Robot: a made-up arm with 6 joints. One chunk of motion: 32 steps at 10 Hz.
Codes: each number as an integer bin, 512 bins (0 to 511) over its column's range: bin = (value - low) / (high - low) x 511, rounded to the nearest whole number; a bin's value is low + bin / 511 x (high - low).
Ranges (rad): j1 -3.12..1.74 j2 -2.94..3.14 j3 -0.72..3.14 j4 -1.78..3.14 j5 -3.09..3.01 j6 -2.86..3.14
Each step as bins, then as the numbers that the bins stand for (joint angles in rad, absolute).
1 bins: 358 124 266 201 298 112
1 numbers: 0.2849 -1.4646 1.2893 0.1553 0.4673 -1.5449
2 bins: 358 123 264 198 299 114
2 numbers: 0.2849 -1.4765 1.2742 0.1264 0.4793 -1.5214
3 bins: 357 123 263 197 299 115
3 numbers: 0.2753 -1.4765 1.2667 0.1168 0.4793 -1.5097
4 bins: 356 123 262 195 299 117
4 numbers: 0.2658 -1.4765 1.2591 0.0975 0.4793 -1.4862
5 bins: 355 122 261 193 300 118
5 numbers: 0.2563 -1.4884 1.2515 0.0782 0.4912 -1.4745
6 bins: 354 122 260 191 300 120
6 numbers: 0.2468 -1.4884 1.2440 0.0590 0.4912 -1.4510
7 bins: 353 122 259 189 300 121
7 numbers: 0.2373 -1.4884 1.2364 0.0397 0.4912 -1.4393
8 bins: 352 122 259 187 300 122
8 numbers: 0.2278 -1.4884 1.2364 0.0205 0.4912 -1.4275
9 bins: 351 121 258 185 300 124
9 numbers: 0.2183 -1.5003 1.2289 0.0012 0.4912 -1.4040
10 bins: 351 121 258 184 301 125
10 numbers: 0.2183 -1.5003 1.2289 -0.0084 0.5032 -1.3923
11 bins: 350 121 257 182 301 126
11 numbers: 0.2088 -1.5003 1.2213 -0.0277 0.5032 -1.3805
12 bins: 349 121 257 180 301 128
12 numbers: 0.1993 -1.5003 1.2213 -0.0469 0.5032 -1.3571
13 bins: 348 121 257 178 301 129
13 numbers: 0.1897 -1.5003 1.2213 -0.0662 0.5032 -1.3453
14 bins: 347 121 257 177 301 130
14 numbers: 0.1802 -1.5003 1.2213 -0.0758 0.5032 -1.3336
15 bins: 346 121 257 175 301 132
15 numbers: 0.1707 -1.5003 1.2213 -0.0951 0.5032 -1.3101
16 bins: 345 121 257 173 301 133
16 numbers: 0.1612 -1.5003 1.2213 -0.1143 0.5032 -1.2984
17 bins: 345 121 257 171 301 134
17 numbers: 0.1612 -1.5003 1.2213 -0.1336 0.5032 -1.2866
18 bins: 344 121 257 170 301 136
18 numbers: 0.1517 -1.5003 1.2213 -0.1432 0.5032 -1.2631
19 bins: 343 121 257 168 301 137
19 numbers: 0.1422 -1.5003 1.2213 -0.1625 0.5032 -1.2514
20 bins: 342 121 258 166 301 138
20 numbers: 0.1327 -1.5003 1.2289 -0.1817 0.5032 -1.2396
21 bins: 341 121 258 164 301 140
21 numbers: 0.1232 -1.5003 1.2289 -0.2010 0.5032 -1.2162
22 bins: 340 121 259 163 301 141
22 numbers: 0.1137 -1.5003 1.2364 -0.2106 0.5032 -1.2044
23 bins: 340 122 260 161 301 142
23 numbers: 0.1137 -1.4884 1.2440 -0.2299 0.5032 -1.1927
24 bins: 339 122 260 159 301 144
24 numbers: 0.1041 -1.4884 1.2440 -0.2491 0.5032 -1.1692
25 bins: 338 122 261 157 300 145
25 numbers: 0.0946 -1.4884 1.2515 -0.2684 0.4912 -1.1575
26 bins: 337 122 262 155 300 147
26 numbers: 0.0851 -1.4884 1.2591 -0.2876 0.4912 -1.1340
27 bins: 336 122 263 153 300 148
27 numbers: 0.0756 -1.4884 1.2667 -0.3069 0.4912 -1.1222
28 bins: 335 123 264 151 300 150
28 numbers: 0.0661 -1.4765 1.2742 -0.3261 0.4912 -1.0987
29 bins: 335 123 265 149 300 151
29 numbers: 0.0661 -1.4765 1.2818 -0.3454 0.4912 -1.0870
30 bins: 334 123 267 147 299 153
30 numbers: 0.0566 -1.4765 1.2969 -0.3647 0.4793 -1.0635
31 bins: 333 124 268 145 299 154
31 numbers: 0.0471 -1.4646 1.3044 -0.3839 0.4793 -1.0518
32 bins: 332 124 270 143 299 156
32 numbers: 0.0376 -1.4646 1.3195 -0.4032 0.4793 -1.0283
